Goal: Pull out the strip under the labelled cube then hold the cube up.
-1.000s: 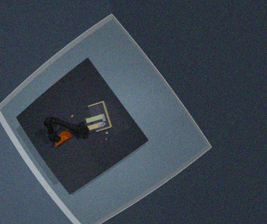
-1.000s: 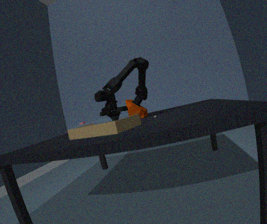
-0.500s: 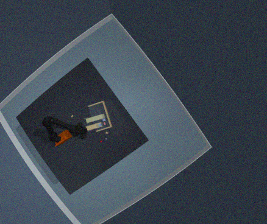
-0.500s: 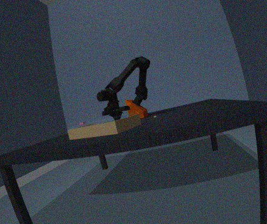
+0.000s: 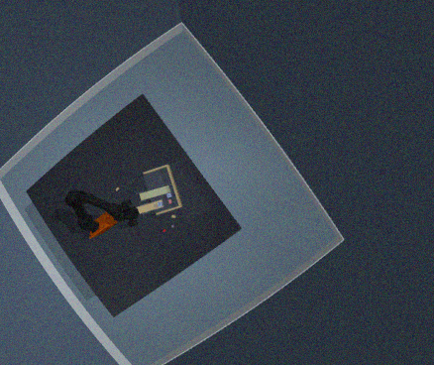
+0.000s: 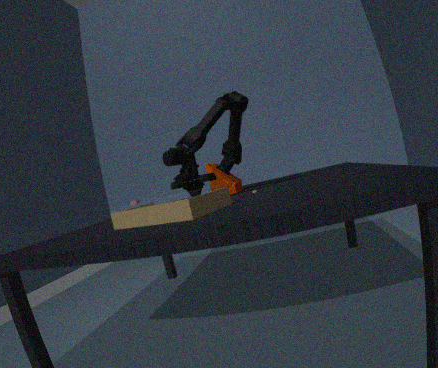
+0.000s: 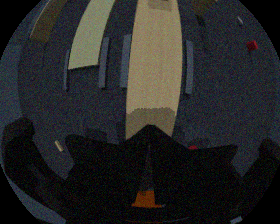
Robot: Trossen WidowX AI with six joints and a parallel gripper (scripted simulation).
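My gripper tip is 9 cm short of the tan strip and 3 cm to the left of it.
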